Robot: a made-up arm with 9 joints.
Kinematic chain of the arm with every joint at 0, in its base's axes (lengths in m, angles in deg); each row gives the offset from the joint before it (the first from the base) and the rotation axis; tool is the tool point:
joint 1: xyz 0 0 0.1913 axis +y
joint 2: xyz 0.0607 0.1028 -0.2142 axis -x
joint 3: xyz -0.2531 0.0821 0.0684 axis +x
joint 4: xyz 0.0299 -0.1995 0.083 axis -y
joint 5: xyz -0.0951 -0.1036 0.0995 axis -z
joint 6: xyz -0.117 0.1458 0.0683 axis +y
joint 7: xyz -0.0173 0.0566 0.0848 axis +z
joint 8: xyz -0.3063 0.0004 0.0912 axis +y
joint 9: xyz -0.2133 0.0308 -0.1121 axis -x
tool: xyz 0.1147 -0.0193 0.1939
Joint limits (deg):
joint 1: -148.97..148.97
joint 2: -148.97..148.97
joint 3: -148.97..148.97
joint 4: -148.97..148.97
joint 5: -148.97..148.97
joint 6: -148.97..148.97
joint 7: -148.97..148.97
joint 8: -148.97..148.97
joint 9: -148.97..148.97
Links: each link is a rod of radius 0.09 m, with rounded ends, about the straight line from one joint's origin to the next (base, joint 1, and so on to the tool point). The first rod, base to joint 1, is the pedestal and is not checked.
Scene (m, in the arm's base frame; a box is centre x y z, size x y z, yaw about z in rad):
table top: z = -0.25
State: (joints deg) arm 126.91 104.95 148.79 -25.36 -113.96 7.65 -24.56 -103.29 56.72
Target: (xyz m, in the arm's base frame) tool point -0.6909 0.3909 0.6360
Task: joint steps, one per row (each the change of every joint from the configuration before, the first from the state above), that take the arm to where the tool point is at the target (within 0.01 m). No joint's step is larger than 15 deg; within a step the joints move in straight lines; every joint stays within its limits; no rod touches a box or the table.
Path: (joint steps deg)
1: 0.78 -11.99 0.04 -3.87 -7.00 -5.29 11.88 0.28 -6.48
2: 0.77 -11.99 0.03 -3.86 -7.00 -5.28 11.88 0.29 -6.47
3: 0.78 -11.99 0.04 -3.87 -7.01 -5.29 11.88 0.28 -6.48
4: 0.77 -11.99 0.03 -3.86 -7.00 -5.29 11.87 0.28 -6.47
5: 0.78 -11.99 0.04 -3.87 -7.00 -5.29 11.88 0.28 -6.48

